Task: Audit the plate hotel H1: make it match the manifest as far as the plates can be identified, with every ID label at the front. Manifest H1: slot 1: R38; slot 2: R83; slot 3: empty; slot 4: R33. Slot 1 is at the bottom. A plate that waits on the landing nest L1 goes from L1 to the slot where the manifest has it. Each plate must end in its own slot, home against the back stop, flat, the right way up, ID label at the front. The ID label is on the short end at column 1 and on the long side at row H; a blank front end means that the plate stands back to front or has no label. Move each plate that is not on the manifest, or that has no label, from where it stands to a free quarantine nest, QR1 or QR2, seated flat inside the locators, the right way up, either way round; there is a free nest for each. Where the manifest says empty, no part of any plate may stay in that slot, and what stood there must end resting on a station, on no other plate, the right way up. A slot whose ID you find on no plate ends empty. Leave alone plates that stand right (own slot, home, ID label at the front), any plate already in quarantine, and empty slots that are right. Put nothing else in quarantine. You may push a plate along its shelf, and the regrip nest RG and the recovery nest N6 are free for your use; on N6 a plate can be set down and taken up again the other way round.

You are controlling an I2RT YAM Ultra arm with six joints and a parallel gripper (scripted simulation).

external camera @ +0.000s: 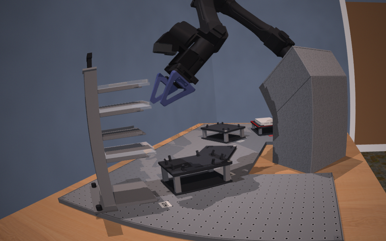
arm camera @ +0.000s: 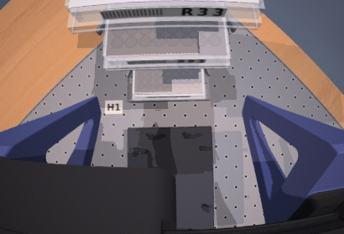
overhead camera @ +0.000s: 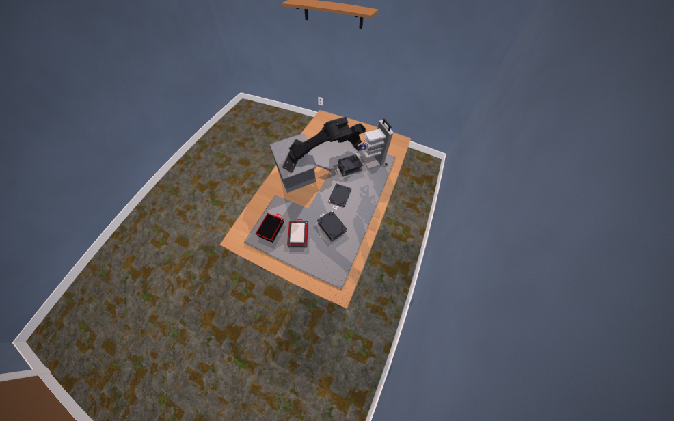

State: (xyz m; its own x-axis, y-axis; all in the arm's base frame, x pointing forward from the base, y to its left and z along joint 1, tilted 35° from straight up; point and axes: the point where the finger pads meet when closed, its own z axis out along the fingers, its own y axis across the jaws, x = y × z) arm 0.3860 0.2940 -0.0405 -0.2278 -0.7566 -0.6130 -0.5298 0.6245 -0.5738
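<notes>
My hand is 17 cm above the regrip nest RG, 6 cm past it and 4 cm to the left of it. Round my hand: plate hotel H1: 14 cm ahead, 11 cm to the left, 7 cm below; flat nest N6: 31 cm to the right, 22 cm below, 8 cm behind; H1 tag: 23 cm below, 11 cm to the left, 2 cm behind.
</notes>
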